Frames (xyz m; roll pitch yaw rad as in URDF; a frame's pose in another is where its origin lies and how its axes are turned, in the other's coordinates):
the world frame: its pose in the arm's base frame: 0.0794 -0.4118 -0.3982 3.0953 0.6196 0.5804
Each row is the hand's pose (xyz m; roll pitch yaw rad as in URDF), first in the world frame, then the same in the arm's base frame.
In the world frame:
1: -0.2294 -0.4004 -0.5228 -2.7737 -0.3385 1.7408
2: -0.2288 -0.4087 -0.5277 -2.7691 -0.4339 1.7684
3: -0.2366 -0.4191 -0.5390 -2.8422 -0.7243 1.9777
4: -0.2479 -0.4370 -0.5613 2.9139 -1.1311 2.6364
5: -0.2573 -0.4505 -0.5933 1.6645 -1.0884 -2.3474
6: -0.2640 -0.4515 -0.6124 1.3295 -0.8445 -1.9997
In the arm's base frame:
1: -0.0648 0.0009 0.1451 -0.2408 0.1428 -1.2957
2: -0.0668 0.0097 0.1484 -0.2391 0.2064 -1.3725
3: -0.0729 0.0188 0.1617 -0.2846 0.3478 -1.6926
4: -0.0805 0.0364 0.1858 -0.5206 0.5373 -2.2688
5: -0.0799 0.0547 0.2167 -0.9242 0.5753 -2.9135
6: -0.0763 0.0594 0.2361 -1.1482 0.4897 3.0217

